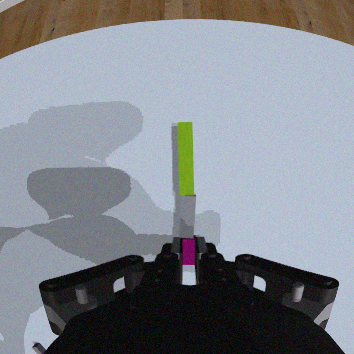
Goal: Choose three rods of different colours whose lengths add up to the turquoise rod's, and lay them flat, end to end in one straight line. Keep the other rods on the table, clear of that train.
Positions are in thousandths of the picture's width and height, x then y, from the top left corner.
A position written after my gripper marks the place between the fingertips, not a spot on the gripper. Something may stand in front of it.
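Visible: a lime green rod (524, 414), together with my gripper (532, 702).
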